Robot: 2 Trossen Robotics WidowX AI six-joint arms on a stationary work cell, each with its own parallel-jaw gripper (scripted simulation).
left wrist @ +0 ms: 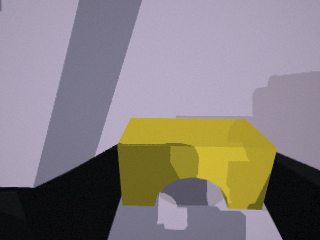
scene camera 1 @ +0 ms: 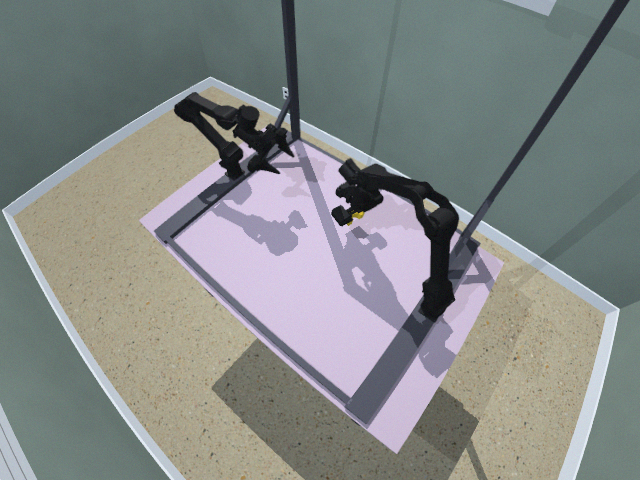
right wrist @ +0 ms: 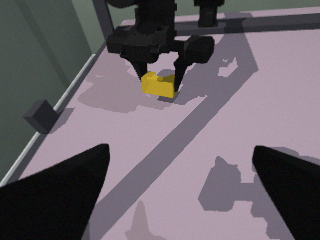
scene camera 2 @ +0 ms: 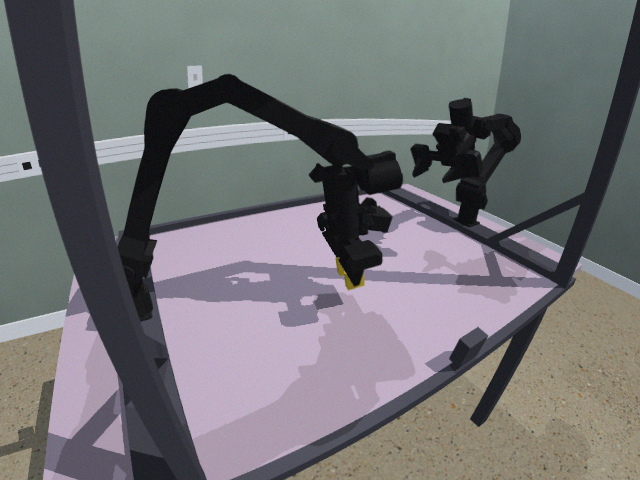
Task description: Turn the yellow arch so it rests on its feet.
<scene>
In view: my left gripper (scene camera 2: 350, 275), my right gripper (scene camera 2: 427, 178), a yellow arch (left wrist: 153, 152) and a dark block (right wrist: 41, 116).
My left gripper is seen too in the left wrist view (left wrist: 187, 149), in scene camera 1 (scene camera 1: 353, 217) and in the right wrist view (right wrist: 160, 88). My right gripper also shows in scene camera 1 (scene camera 1: 287, 165) and in the right wrist view (right wrist: 181, 152).
</scene>
